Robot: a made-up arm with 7 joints.
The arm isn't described. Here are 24 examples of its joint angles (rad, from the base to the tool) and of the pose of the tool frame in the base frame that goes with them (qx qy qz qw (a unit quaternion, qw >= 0); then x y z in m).
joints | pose
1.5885 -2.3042 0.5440 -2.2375 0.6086 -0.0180 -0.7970 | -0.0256 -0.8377 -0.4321 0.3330 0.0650 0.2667 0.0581
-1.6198 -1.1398 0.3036 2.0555 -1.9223 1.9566 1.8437 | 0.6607 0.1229 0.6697 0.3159 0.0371 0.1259 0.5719
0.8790 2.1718 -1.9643 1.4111 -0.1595 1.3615 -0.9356 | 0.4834 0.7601 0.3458 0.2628 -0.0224 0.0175 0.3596
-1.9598 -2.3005 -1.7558 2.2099 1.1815 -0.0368 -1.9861 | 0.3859 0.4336 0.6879 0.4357 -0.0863 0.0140 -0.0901
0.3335 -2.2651 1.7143 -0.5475 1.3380 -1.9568 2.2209 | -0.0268 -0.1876 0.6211 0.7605 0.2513 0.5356 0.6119
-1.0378 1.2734 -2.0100 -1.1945 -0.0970 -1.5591 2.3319 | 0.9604 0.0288 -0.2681 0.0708 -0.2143 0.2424 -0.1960
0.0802 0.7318 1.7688 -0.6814 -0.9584 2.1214 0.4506 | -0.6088 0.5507 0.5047 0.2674 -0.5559 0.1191 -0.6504
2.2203 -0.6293 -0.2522 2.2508 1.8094 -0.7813 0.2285 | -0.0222 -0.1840 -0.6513 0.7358 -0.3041 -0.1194 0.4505
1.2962 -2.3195 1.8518 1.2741 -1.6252 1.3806 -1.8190 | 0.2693 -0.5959 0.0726 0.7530 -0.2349 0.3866 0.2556
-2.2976 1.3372 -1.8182 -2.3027 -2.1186 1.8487 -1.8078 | 0.0011 -0.5425 -0.6503 0.5318 -0.2917 0.2542 0.1984
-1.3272 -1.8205 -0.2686 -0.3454 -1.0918 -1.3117 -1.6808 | 0.0542 0.1432 0.4374 0.8861 0.2697 -0.2639 0.2360
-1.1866 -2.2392 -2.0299 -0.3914 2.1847 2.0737 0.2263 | -0.1253 -0.0333 -0.9465 0.2953 0.3485 -0.3002 0.3822
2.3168 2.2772 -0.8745 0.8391 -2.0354 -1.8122 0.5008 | 0.8381 -0.0598 -0.2510 0.4807 -0.2547 -0.2219 -0.5226
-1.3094 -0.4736 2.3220 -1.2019 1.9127 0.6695 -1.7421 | 0.1003 -0.3203 0.5385 0.7729 0.1691 0.3614 -0.1183
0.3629 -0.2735 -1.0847 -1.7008 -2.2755 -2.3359 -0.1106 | -0.3841 0.6760 -0.3146 0.5446 0.4797 -0.2475 -0.3040
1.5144 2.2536 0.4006 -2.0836 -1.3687 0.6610 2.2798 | 0.3801 0.5573 -0.2145 0.7064 -0.3542 0.2175 -0.0383
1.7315 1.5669 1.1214 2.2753 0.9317 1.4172 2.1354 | -0.8887 -0.3614 -0.2425 0.1438 0.0087 -0.0022 0.2710
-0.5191 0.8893 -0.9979 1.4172 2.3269 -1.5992 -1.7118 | -0.6514 -0.6041 0.4297 0.1617 -0.3970 -0.1165 0.3576
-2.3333 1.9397 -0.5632 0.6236 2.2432 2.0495 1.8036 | 0.3141 -0.1740 0.9297 0.0817 -0.6774 -0.3932 0.3796
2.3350 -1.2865 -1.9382 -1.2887 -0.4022 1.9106 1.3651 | -0.5935 -0.0814 -0.0745 0.7972 0.6571 0.1724 0.3079
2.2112 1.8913 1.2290 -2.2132 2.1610 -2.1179 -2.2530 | 0.3750 -0.4352 0.7524 0.3223 -0.4120 0.3554 -0.0867
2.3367 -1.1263 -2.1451 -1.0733 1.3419 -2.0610 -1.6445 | 0.4686 -0.8012 -0.2182 0.3015 0.4616 0.1080 0.2631
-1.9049 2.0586 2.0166 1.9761 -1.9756 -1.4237 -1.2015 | 0.6130 0.0628 0.7838 0.0771 -0.1701 0.2574 -0.1521
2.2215 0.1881 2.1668 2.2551 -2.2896 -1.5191 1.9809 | 0.1428 -0.0804 0.9108 0.3789 -0.2490 0.3307 0.4278
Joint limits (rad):
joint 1: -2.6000..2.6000
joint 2: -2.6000..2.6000
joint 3: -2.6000..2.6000
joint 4: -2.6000..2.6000
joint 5: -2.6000..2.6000
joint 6: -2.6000..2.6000
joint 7: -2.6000..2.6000
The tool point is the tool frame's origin. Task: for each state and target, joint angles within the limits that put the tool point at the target. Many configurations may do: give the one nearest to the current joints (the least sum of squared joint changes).
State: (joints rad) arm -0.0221 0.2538 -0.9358 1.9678 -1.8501 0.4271 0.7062
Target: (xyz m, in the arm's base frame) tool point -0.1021 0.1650 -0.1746
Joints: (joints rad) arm -0.5591 0.4731 -1.1929 1.9705 -1.8025 -0.0487 0.8063
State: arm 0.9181 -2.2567 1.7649 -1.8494 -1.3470 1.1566 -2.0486
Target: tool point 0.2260 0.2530 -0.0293
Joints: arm 1.7783 -2.2000 1.8765 -1.5132 -1.1291 1.5032 -1.6586
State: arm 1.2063 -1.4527 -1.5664 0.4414 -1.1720 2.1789 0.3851
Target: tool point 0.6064 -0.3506 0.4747
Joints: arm 1.4579 -1.5785 -1.9282 0.2113 -1.0954 2.4798 0.5782
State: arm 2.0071 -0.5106 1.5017 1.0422 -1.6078 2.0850 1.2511
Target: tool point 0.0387 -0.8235 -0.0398
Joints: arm 1.7971 0.1885 1.1735 0.5866 -1.6455 2.3736 1.2677
